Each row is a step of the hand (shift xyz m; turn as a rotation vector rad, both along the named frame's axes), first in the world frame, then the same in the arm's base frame.
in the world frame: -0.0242 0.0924 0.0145 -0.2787 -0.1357 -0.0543
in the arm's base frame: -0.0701 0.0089 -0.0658 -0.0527 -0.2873 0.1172
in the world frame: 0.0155 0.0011 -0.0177 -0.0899 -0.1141 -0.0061
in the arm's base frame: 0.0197 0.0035 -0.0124 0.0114 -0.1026 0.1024
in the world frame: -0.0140 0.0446 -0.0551 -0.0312 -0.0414 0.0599
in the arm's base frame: 0.0052 -0.0305 -0.0653 -0.0354 -0.0031 0.0708
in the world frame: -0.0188 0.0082 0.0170 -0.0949 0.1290 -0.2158
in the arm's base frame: -0.0258 -0.0045 0.0047 0.0210 -0.1626 -0.2129
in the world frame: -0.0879 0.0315 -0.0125 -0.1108 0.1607 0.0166
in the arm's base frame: -0.0575 -0.0713 -0.0222 -0.1551 -0.0452 -0.1108
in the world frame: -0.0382 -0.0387 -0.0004 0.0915 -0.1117 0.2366
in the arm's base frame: -0.0016 -0.0402 0.0366 -0.0453 0.1748 0.2103
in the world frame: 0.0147 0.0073 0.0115 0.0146 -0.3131 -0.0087
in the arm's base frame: -0.0029 0.0198 -0.0016 0.1734 -0.0639 0.2533
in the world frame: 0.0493 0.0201 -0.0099 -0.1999 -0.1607 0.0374
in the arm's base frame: 0.0240 0.0396 -0.0281 -0.0552 -0.1800 0.1782
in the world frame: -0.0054 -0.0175 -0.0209 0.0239 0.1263 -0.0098
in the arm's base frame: 0.0195 -0.0195 0.0038 -0.0445 0.0430 -0.1131
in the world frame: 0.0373 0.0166 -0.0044 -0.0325 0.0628 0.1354
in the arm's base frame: 0.0154 0.0319 -0.0207 -0.1383 0.0595 0.0255
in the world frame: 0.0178 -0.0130 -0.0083 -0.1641 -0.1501 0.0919
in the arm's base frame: 0.0221 0.0072 0.0041 -0.0758 -0.1194 0.1947
